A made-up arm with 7 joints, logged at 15 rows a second.
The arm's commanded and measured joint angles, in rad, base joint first. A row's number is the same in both.
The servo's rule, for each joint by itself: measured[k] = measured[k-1] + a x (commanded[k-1-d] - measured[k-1]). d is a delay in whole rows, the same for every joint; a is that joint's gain. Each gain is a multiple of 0.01, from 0.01 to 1. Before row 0 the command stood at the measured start. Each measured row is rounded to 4 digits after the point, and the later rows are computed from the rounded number. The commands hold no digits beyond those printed.
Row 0, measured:
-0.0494 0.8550 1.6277 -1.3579 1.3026 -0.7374 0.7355
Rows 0 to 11, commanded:
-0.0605 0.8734 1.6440 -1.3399 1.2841 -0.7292 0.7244
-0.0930 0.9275 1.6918 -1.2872 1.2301 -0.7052 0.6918
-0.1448 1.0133 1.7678 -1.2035 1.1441 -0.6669 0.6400
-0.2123 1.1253 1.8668 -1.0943 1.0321 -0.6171 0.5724
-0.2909 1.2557 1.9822 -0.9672 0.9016 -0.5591 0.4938
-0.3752 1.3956 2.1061 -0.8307 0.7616 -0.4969 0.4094
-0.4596 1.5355 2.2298 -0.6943 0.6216 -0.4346 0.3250
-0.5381 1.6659 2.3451 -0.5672 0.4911 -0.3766 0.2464
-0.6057 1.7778 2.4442 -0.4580 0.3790 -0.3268 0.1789
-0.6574 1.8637 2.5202 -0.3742 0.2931 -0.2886 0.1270
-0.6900 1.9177 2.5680 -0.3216 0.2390 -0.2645 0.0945
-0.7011 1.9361 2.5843 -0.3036 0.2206 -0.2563 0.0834
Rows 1 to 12, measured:
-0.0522 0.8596 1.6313 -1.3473 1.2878 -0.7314 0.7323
-0.0624 0.8766 1.6446 -1.3118 1.2416 -0.7123 0.7206
-0.0830 0.9108 1.6717 -1.2479 1.1636 -0.6792 0.6972
-0.1153 0.9644 1.7146 -1.1573 1.0584 -0.6339 0.6610
-0.1592 1.0372 1.7735 -1.0451 0.9330 -0.5793 0.6125
-0.2132 1.1268 1.8467 -0.9186 0.7959 -0.5191 0.5536
-0.2748 1.2290 1.9310 -0.7863 0.6565 -0.4574 0.4873
-0.3406 1.3382 2.0221 -0.6570 0.5242 -0.3984 0.4174
-0.4069 1.4481 2.1150 -0.5396 0.4080 -0.3461 0.3482
-0.4695 1.5520 2.2041 -0.4420 0.3161 -0.3041 0.2841
-0.5246 1.6434 2.2842 -0.3710 0.2544 -0.2752 0.2291
-0.5687 1.7166 2.3502 -0.3312 0.2274 -0.2614 0.1868
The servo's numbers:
d 0
a 0.25 0.25 0.22 0.59 0.80 0.73 0.29

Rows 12 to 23, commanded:
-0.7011 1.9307 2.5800 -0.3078 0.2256 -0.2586 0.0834
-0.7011 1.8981 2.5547 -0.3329 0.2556 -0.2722 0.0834
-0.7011 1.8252 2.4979 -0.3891 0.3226 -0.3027 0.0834
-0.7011 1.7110 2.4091 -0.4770 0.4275 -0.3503 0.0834
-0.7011 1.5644 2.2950 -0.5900 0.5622 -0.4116 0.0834
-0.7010 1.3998 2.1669 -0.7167 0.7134 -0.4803 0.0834
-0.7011 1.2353 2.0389 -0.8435 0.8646 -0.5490 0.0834
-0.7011 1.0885 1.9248 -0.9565 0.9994 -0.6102 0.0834
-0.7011 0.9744 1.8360 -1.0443 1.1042 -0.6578 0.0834
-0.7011 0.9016 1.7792 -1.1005 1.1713 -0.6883 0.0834
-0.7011 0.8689 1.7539 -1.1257 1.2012 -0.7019 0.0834
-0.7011 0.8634 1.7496 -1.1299 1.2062 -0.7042 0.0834
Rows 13 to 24, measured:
-0.6018 1.7701 2.4008 -0.3174 0.2260 -0.2594 0.1568
-0.6266 1.8021 2.4347 -0.3265 0.2497 -0.2687 0.1355
-0.6452 1.8079 2.4486 -0.3634 0.3080 -0.2935 0.1204
-0.6592 1.7837 2.4399 -0.4304 0.4036 -0.3350 0.1097
-0.6697 1.7289 2.4080 -0.5246 0.5305 -0.3909 0.1021
-0.6775 1.6466 2.3550 -0.6379 0.6768 -0.4562 0.0967
-0.6834 1.5438 2.2855 -0.7592 0.8270 -0.5239 0.0928
-0.6878 1.4300 2.2061 -0.8756 0.9649 -0.5869 0.0901
-0.6911 1.3161 2.1247 -0.9751 1.0763 -0.6387 0.0882
-0.6936 1.2125 2.0487 -1.0491 1.1523 -0.6749 0.0868
-0.6955 1.1266 1.9838 -1.0943 1.1914 -0.6946 0.0858
-0.6969 1.0608 1.9323 -1.1153 1.2032 -0.7016 0.0851

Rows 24 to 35, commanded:
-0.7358 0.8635 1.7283 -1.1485 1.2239 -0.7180 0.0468
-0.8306 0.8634 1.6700 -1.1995 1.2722 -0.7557 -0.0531
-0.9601 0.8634 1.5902 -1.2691 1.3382 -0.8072 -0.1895
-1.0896 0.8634 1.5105 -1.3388 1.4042 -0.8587 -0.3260
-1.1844 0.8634 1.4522 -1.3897 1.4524 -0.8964 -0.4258
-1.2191 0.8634 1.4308 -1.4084 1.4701 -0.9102 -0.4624
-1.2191 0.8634 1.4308 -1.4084 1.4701 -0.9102 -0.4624
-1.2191 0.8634 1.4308 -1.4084 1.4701 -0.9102 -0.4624
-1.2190 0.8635 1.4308 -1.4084 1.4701 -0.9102 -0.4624
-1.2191 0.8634 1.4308 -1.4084 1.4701 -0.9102 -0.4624
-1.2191 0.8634 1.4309 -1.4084 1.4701 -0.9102 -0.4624
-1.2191 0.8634 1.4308 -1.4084 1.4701 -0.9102 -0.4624
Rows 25 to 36, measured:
-0.7066 1.0115 1.8874 -1.1349 1.2198 -0.7136 0.0740
-0.7376 0.9745 1.8396 -1.1730 1.2617 -0.7443 0.0371
-0.7932 0.9467 1.7847 -1.2297 1.3229 -0.7902 -0.0286
-0.8673 0.9259 1.7244 -1.2941 1.3879 -0.8402 -0.1148
-0.9466 0.9103 1.6645 -1.3505 1.4395 -0.8812 -0.2050
-1.0147 0.8986 1.6131 -1.3847 1.4640 -0.9024 -0.2796
-1.0658 0.8898 1.5730 -1.3987 1.4689 -0.9081 -0.3326
-1.1041 0.8832 1.5417 -1.4044 1.4699 -0.9096 -0.3702
-1.1328 0.8783 1.5173 -1.4068 1.4701 -0.9100 -0.3969
-1.1544 0.8746 1.4983 -1.4077 1.4701 -0.9101 -0.4159
-1.1706 0.8718 1.4835 -1.4081 1.4701 -0.9102 -0.4294
-1.1827 0.8697 1.4719 -1.4083 1.4701 -0.9102 -0.4390

